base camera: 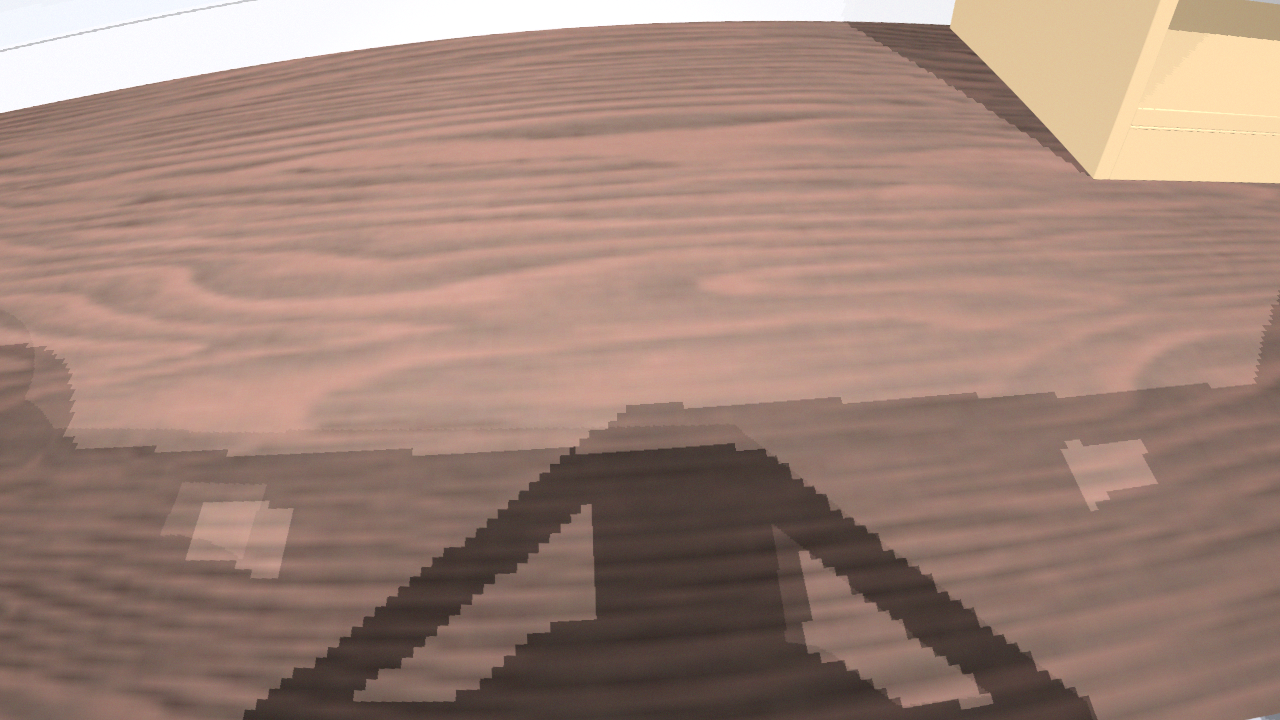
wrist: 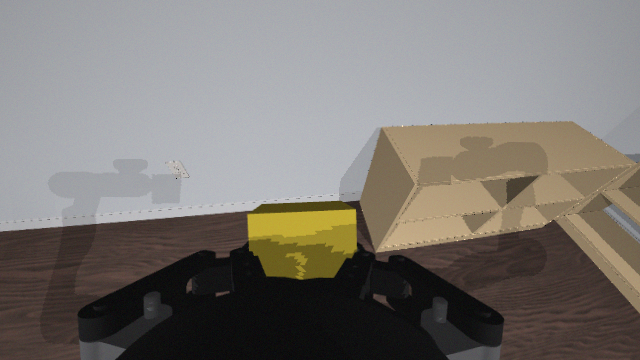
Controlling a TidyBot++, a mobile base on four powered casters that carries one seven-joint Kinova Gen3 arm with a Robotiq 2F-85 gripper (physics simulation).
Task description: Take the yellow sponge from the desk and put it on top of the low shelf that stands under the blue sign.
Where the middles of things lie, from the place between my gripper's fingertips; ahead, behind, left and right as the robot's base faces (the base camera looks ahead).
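Labels:
There's the yellow sponge (wrist: 304, 240), and my hand is 2 cm past it.

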